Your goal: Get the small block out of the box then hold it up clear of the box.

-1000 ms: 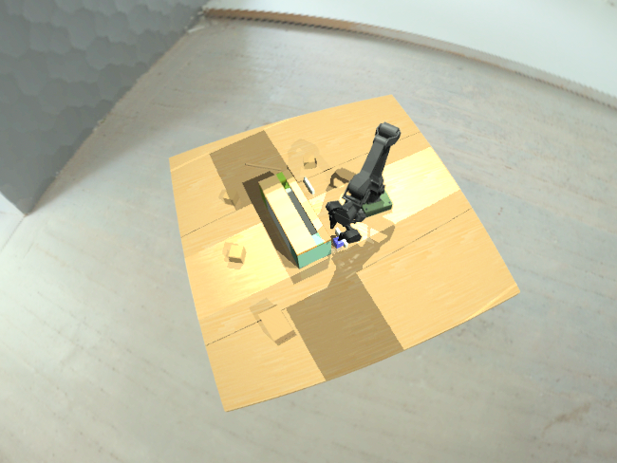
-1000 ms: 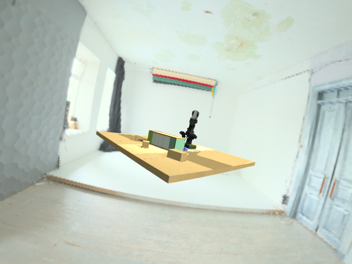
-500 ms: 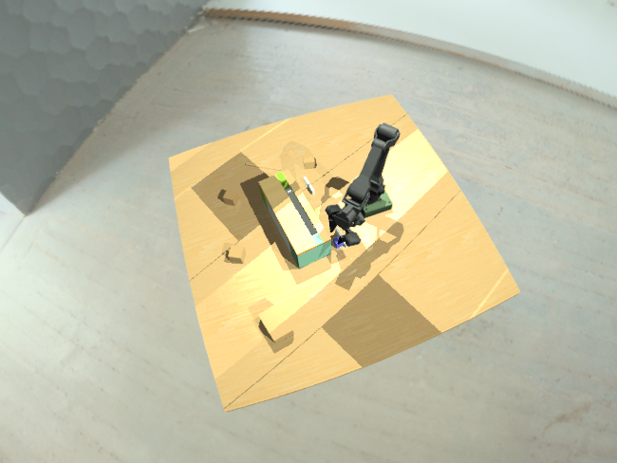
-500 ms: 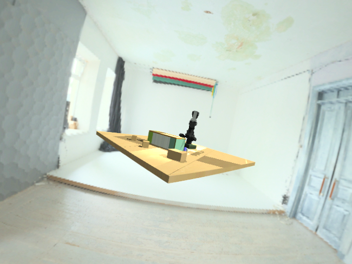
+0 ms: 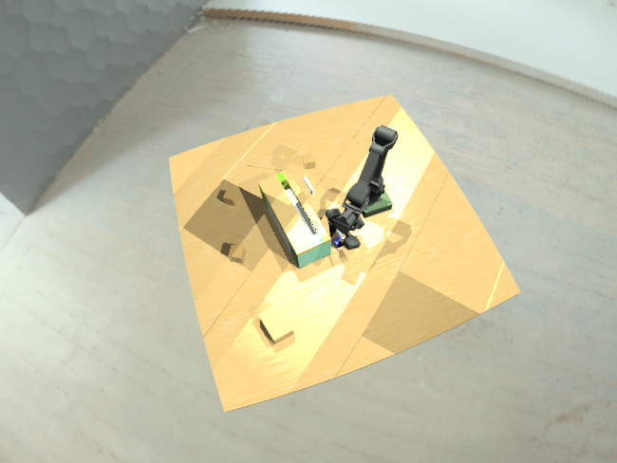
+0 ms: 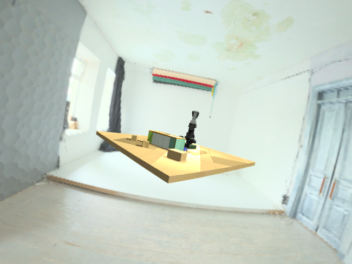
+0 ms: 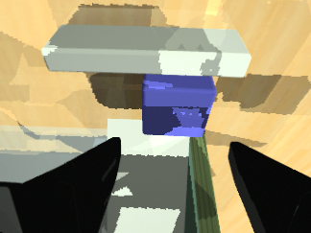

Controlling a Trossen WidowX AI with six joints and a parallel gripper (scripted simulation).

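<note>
The blue block is 2 cm behind my gripper tip and 2 cm below it. The rest, counted from my gripper tip: box (8 cm ahead, 16 cm to the right, 2 cm above).
</note>
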